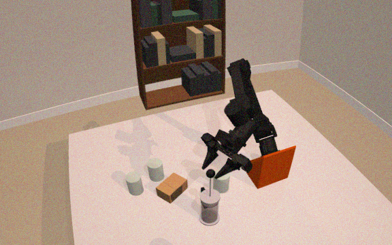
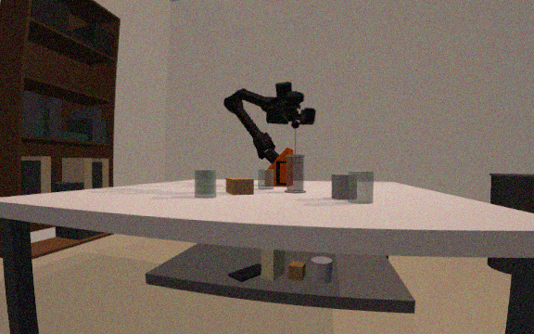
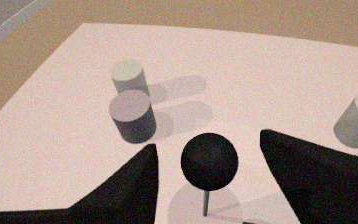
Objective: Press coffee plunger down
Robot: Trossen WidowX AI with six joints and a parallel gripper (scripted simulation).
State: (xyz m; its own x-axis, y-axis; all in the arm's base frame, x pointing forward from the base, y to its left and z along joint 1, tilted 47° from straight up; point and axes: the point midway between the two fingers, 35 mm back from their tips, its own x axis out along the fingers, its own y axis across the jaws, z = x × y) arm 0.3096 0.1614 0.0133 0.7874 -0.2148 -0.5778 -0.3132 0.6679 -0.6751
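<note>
Now: gripper tip 1 cm past the coffee press, 2 cm to the left of it and 13 cm above it. From my gripper tip the other things lie so: brown box 7 cm ahead, 19 cm to the right, 22 cm below.
</note>
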